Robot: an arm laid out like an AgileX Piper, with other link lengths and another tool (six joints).
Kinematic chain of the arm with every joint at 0, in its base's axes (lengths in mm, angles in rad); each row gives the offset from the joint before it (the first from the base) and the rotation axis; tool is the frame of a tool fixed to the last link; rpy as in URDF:
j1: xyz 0 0 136.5 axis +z
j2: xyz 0 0 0 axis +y
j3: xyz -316.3 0 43.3 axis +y
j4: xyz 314.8 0 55.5 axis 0.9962 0 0.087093
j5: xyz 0 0 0 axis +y
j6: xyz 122.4 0 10.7 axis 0.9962 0 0.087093
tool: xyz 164.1 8 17.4 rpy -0.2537 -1.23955 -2.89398
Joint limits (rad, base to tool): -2.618..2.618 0..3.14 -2.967..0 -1.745..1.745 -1.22..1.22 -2.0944..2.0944
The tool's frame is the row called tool.
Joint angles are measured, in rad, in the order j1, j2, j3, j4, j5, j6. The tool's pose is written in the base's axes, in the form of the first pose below.
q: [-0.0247, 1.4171, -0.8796, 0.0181, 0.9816, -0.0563]
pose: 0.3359 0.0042 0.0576 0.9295 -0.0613 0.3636 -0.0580 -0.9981 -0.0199
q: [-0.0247, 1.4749, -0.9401, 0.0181, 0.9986, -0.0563]
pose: 0.3506 0.0039 0.0577 0.9346 -0.0612 0.3503 -0.0580 -0.9981 -0.0195
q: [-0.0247, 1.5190, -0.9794, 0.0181, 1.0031, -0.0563]
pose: 0.3614 0.0036 0.0550 0.9379 -0.0612 0.3416 -0.0581 -0.9981 -0.0192
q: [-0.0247, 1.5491, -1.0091, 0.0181, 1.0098, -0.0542]
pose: 0.3689 0.0034 0.0537 0.9401 -0.0632 0.3349 -0.0602 -0.9980 -0.0193
